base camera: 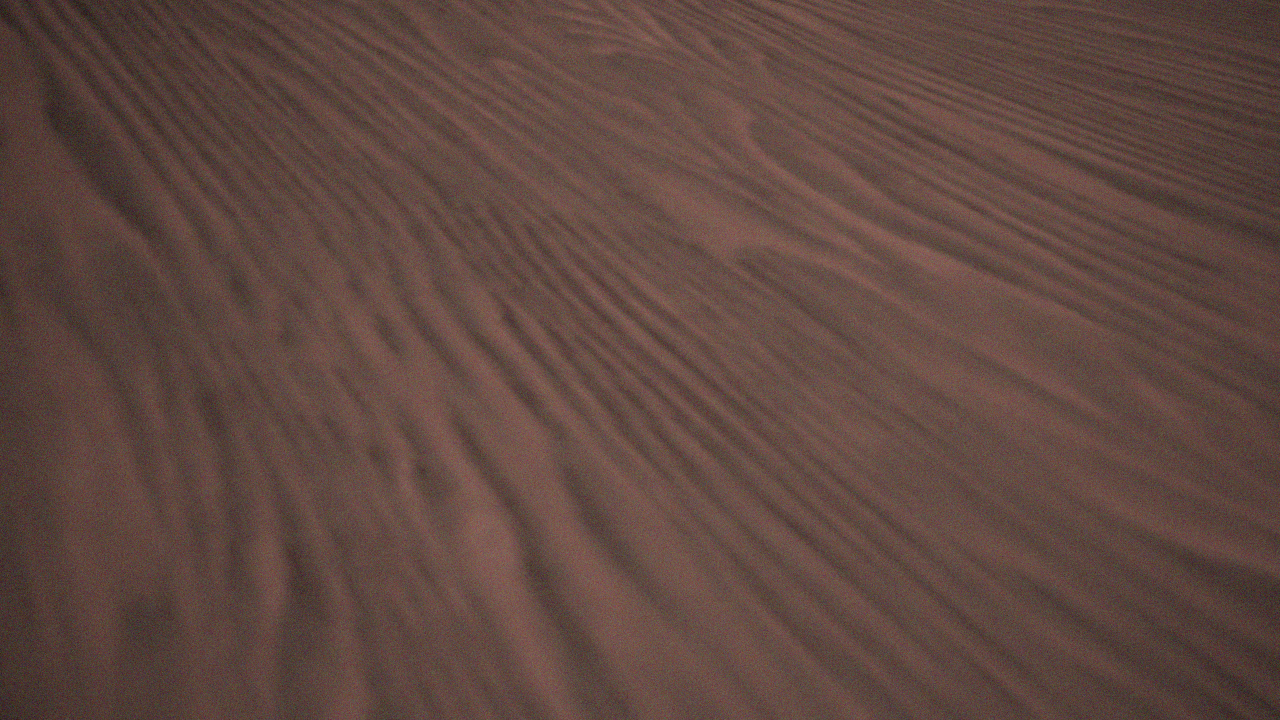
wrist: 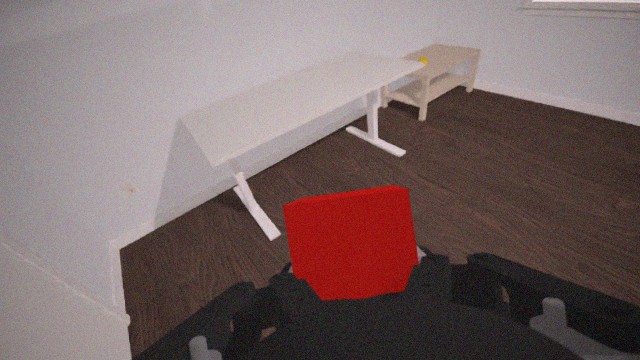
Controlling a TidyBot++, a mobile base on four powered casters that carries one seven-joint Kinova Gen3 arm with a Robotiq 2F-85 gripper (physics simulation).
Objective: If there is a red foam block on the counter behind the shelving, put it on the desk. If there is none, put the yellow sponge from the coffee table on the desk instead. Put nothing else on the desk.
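Places are measured from the arm's base along level axes (x ahead, y left, z up), in metres.
Pixels of known places: gripper, fingertip midpoint: (wrist: 355, 261).
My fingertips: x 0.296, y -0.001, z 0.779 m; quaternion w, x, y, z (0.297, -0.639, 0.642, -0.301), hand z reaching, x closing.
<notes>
Behind a point stands the place of what it marks.
My gripper (wrist: 355, 261) @(x 0.296, y -0.001, z 0.780 m) is shut on a red foam block (wrist: 352, 242) @(x 0.279, y 0.000, z 0.824 m), which sits between its two black fingers in the wrist view. The white desk (wrist: 305, 102) @(x 1.658, y 0.125, z 0.324 m) stands against the wall beyond the block, at the upper middle of the wrist view, and nothing shows on its top. The block is held in the air, apart from the desk. A small yellow thing, likely the yellow sponge (wrist: 423, 60) @(x 2.753, y -0.987, z 0.095 m), shows on the light wood coffee table (wrist: 452, 53) @(x 2.954, y -1.364, z 0.054 m) past the desk's far end. The desk's near corner partly overlaps the coffee table.
White desk legs with long feet (wrist: 257, 212) (wrist: 376, 141) reach out over the dark wood floor (wrist: 525, 175) @(x 1.502, y -1.317, z -0.397 m) (base camera: 640, 358) @(x 0.469, y -0.019, z -0.396 m). A pale panel or surface (wrist: 55, 310) @(x 0.647, y 1.191, z 0.086 m) stands close at the lower left of the wrist view. A window (wrist: 585, 6) @(x 2.401, y -2.105, z 0.435 m) is at the upper right.
</notes>
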